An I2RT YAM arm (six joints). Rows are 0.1 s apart.
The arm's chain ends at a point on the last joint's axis. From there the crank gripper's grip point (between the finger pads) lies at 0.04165 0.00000 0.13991 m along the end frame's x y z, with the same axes.
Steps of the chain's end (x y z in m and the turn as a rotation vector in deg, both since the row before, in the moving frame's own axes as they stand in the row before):
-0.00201, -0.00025, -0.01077, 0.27, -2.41, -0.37
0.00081, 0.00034, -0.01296, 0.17, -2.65, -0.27
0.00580, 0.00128, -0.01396, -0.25, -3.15, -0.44
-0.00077, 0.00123, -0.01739, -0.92, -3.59, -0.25
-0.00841, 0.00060, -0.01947, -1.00, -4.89, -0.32
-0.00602, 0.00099, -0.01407, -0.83, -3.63, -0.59
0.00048, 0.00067, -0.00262, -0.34, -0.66, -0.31
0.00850, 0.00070, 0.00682, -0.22, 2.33, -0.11
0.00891, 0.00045, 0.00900, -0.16, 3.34, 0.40
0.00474, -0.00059, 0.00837, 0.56, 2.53, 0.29
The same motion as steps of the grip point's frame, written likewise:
-0.00793, -0.00116, -0.00914, 0.27, -2.41, -0.37
-0.00570, -0.00026, -0.01118, 0.17, -2.65, -0.27
-0.00195, 0.00160, -0.01188, -0.25, -3.15, -0.44
-0.00961, 0.00333, -0.01507, -0.92, -3.59, -0.25
-0.02048, 0.00287, -0.01645, -1.00, -4.89, -0.32
-0.01495, 0.00265, -0.01173, -0.83, -3.63, -0.59
-0.00113, 0.00128, -0.00215, -0.34, -0.66, -0.31
0.01415, 0.00115, 0.00501, -0.22, 2.33, -0.11
0.01699, 0.00116, 0.00633, -0.16, 3.34, 0.40
0.01088, -0.00172, 0.00639, 0.56, 2.53, 0.29

